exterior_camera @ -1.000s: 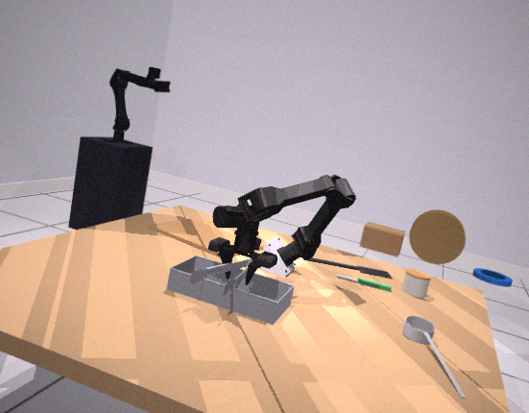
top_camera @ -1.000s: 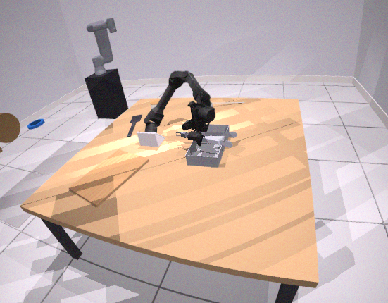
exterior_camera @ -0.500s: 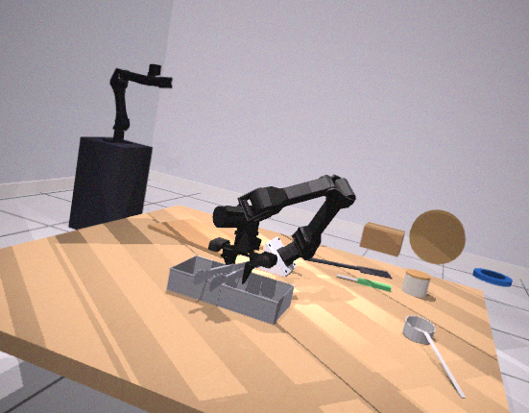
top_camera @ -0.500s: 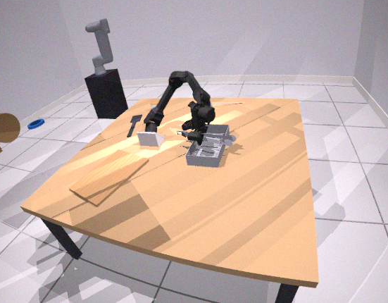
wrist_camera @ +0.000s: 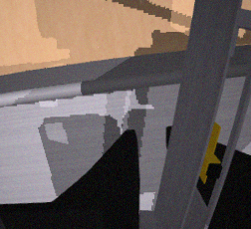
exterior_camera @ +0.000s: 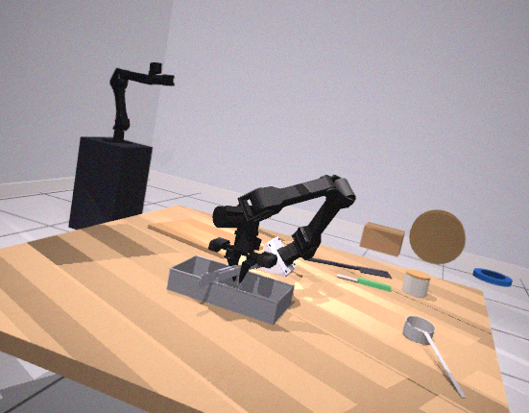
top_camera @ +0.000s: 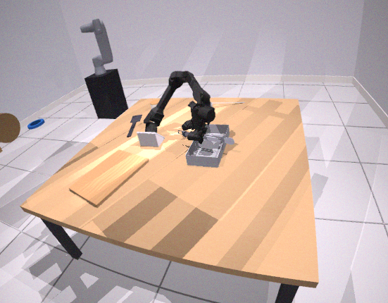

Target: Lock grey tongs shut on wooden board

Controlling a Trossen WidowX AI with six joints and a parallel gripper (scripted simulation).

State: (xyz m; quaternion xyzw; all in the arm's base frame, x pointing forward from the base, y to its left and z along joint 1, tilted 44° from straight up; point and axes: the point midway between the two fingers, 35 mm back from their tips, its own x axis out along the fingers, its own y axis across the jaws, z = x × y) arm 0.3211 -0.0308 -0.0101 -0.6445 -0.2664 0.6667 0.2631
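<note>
Right now my gripper tip is 4 cm short of the roasting tin. The rest, counted from my gripper tip: black spatula 57 cm behind, 22 cm to the left, 3 cm below; green-handled tool 42 cm behind, 28 cm to the left, 2 cm below; wooden board 39 cm behind, 30 cm to the right, 2 cm below.
</note>
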